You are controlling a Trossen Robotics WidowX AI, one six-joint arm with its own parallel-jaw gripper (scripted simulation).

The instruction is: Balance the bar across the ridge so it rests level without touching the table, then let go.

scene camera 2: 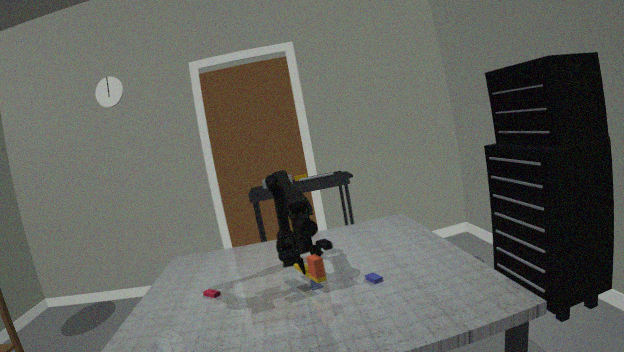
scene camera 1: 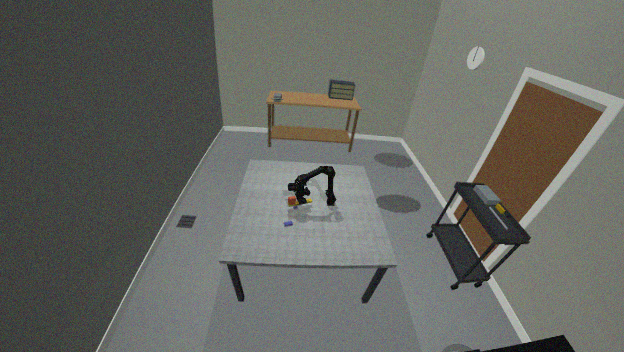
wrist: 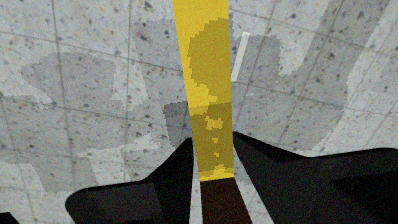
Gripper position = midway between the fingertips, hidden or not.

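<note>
Through scene camera 2 I see my gripper [scene camera 2: 309, 272]. The wrist view gives me my gripper [wrist: 212, 139] again, and there I also see a bar [wrist: 203, 40].
</note>
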